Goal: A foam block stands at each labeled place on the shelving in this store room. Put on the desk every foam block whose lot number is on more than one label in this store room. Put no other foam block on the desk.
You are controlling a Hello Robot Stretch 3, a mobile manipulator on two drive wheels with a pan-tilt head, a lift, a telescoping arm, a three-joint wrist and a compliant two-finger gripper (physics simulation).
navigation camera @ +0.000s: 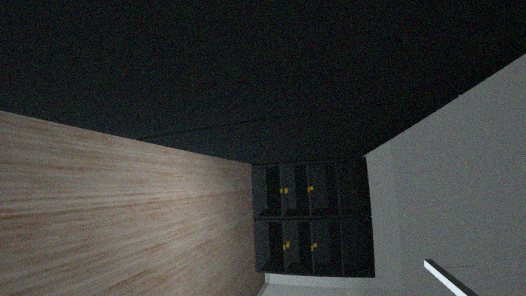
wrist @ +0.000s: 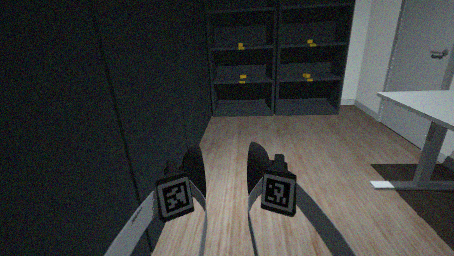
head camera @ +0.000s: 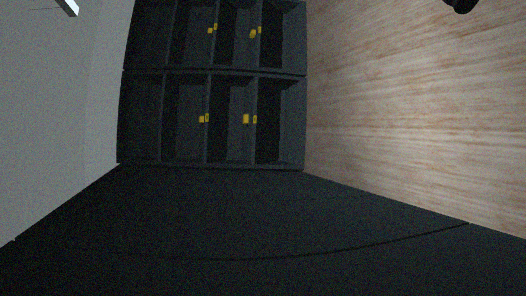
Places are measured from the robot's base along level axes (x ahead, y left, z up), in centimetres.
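Where they show: gripper, between the fingertips: (wrist: 225, 161).
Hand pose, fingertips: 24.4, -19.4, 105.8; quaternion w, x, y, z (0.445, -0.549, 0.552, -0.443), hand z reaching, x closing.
After its pixels a point has its place, as x, y, z.
Dark shelving (head camera: 295, 120) @(340.8, -49.9, 7.7) (navigation camera: 260, 192) @(352.2, -52.3, 7.7) (wrist: 274, 65) @(325.5, -91.5, 73.2) stands at the far end of the floor, two units side by side. In the wrist view, small yellow foam blocks stand on two levels: left unit upper (wrist: 241, 45) @(338.2, -47.8, 100.7) and lower (wrist: 243, 76) @(349.3, -50.8, 56.3), right unit upper (wrist: 310, 42) @(330.2, -140.5, 100.4) and lower (wrist: 306, 75) @(329.5, -138.6, 56.5). A yellow label (wrist: 242, 82) @(330.0, -47.4, 51.3) is on the shelf edge below the lower left block. The lot numbers are too small to read. The white desk (wrist: 425, 101) @(138.1, -142.5, 72.0) is at the right. My gripper (wrist: 225, 161) @(24.4, -19.4, 105.8) is open and empty above the floor, far from the blocks.
A large dark panel (wrist: 50, 100) @(72.4, 30.1, 100.4) with a vertical seam runs close along the left of the wrist view. A grey door (wrist: 420, 55) @(237.0, -217.3, 87.4) with a handle is beyond the desk. The desk's leg (wrist: 431, 150) @(145.2, -164.2, 33.0) and foot stand on the right, partly on a dark floor patch (wrist: 400, 172) @(166.9, -166.5, 0.1).
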